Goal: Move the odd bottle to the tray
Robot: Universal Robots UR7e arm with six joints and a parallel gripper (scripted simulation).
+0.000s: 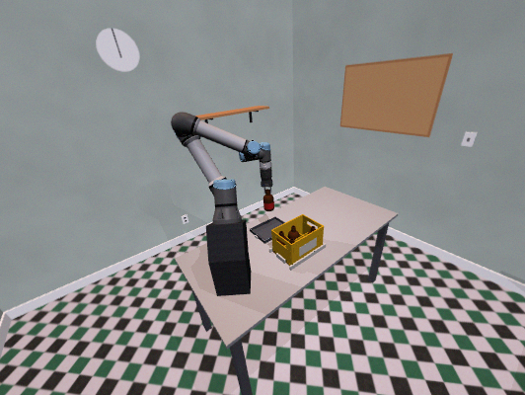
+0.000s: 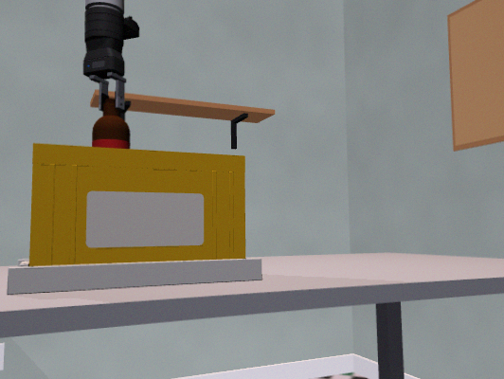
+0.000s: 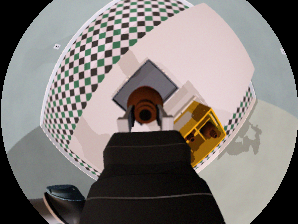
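The brown bottle is 70 mm below my hand. Also, from my hand: dark tray 330 mm below; then crate 50 mm ahead, 280 mm to the right, 260 mm below.
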